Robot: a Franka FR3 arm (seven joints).
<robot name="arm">
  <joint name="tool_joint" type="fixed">
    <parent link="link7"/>
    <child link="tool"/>
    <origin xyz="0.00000 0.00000 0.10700" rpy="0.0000 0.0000 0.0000"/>
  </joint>
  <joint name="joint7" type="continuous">
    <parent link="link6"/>
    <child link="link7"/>
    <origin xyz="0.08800 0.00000 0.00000" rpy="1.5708 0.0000 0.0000"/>
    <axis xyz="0 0 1"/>
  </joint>
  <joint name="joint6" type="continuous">
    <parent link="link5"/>
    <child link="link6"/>
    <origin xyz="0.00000 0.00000 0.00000" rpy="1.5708 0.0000 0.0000"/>
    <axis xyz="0 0 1"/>
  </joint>
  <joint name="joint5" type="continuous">
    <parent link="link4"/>
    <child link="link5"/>
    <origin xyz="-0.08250 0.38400 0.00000" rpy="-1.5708 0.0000 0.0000"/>
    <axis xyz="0 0 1"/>
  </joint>
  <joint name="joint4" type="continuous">
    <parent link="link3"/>
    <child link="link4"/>
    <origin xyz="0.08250 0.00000 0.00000" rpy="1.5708 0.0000 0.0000"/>
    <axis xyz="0 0 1"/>
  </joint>
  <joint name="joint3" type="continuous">
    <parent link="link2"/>
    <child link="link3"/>
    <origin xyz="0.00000 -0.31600 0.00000" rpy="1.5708 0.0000 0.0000"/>
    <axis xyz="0 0 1"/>
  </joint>
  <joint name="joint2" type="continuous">
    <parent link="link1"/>
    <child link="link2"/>
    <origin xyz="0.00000 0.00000 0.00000" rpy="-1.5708 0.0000 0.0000"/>
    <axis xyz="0 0 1"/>
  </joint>
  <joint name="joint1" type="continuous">
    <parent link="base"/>
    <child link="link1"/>
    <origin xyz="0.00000 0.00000 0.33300" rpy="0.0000 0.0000 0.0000"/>
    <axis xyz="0 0 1"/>
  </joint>
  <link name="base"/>
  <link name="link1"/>
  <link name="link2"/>
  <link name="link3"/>
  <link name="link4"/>
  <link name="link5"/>
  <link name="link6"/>
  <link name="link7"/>
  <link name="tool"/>
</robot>
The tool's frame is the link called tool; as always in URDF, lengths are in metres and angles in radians. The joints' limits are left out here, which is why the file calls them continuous.
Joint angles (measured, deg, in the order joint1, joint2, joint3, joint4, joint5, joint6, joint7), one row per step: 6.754, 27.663, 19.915, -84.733, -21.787, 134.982, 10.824; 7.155, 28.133, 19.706, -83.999, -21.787, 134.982, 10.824; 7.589, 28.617, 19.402, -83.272, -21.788, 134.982, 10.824; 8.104, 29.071, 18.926, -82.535, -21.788, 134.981, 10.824; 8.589, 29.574, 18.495, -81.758, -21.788, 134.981, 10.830; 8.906, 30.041, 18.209, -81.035, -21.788, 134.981, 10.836; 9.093, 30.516, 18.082, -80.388, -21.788, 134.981, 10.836; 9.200, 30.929, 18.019, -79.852, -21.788, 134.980, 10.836; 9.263, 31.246, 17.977, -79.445, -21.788, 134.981, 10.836; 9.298, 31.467, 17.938, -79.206, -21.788, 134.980, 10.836; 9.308, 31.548, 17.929, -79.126, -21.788, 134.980, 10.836; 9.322, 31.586, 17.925, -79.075, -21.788, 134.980, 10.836; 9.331, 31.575, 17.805, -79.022, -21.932, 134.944, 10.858; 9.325, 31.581, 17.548, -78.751, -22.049, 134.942, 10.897; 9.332, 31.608, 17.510, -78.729, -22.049, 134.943, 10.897; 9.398, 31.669, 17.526, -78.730, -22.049, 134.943, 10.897
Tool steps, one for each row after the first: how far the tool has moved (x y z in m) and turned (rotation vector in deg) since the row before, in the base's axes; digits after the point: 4 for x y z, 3 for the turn. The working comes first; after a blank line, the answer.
Tool pose at each row, in the base's axes (x y z in m, rotation vector in deg; the steps are taken from these numbers as rounded here): 0.6708, 0.2790, 0.4562, 170.028, 35.973, 40.445; 0.6725, 0.2816, 0.4566, 170.042, 36.089, 40.824; 0.6745, 0.2837, 0.4566, 170.018, 36.140, 41.152; 0.6767, 0.2852, 0.4567, 169.900, 36.094, 41.506; 0.6790, 0.2867, 0.4567, 169.814, 36.045, 41.856; 0.6813, 0.2877, 0.4568, 169.786, 35.941, 42.199; 0.6834, 0.2886, 0.4564, 169.839, 35.873, 42.441; 0.6853, 0.2891, 0.4559, 169.911, 35.797, 42.615; 0.6868, 0.2894, 0.4554, 169.970, 35.718, 42.745; 0.6878, 0.2894, 0.4547, 170.013, 35.654, 42.763; 0.6881, 0.2894, 0.4543, 170.032, 35.635, 42.760; 0.6882, 0.2896, 0.4543, 170.039, 35.636, 42.779; 0.6888, 0.2885, 0.4546, 169.838, 35.538, 42.829; 0.6905, 0.2859, 0.4566, 169.595, 35.135, 43.193; 0.6907, 0.2856, 0.4564, 169.586, 35.094, 43.179; 0.6905, 0.2866, 0.4556, 169.612, 35.220, 43.094

0.0017, 0.0026, 0.0004, 0.148, -0.204, 0.100; 0.0020, 0.0021, 0.0000, 0.094, -0.191, 0.051; 0.0022, 0.0015, 0.0001, 0.014, -0.242, -0.019; 0.0023, 0.0015, 0.0000, 0.043, -0.229, -0.018; 0.0023, 0.0010, 0.0001, 0.091, -0.208, -0.049; 0.0021, 0.0009, -0.0004, 0.131, -0.121, -0.024; 0.0019, 0.0005, -0.0005, 0.124, -0.077, -0.032; 0.0015, 0.0003, -0.0005, 0.096, -0.056, -0.038; 0.0010, 0.0000, -0.0007, 0.043, 0.002, -0.037; 0.0003, 0.0000, -0.0004, 0.015, 0.007, -0.011; 0.0001, 0.0002, 0.0000, 0.013, -0.008, 0.003; 0.0006, -0.0011, 0.0003, -0.167, -0.101, -0.081; 0.0017, -0.0026, 0.0020, -0.104, -0.306, -0.265; 0.0002, -0.0003, -0.0002, -0.014, 0.003, -0.029; -0.0002, 0.0010, -0.0008, -0.003, 0.063, 0.080
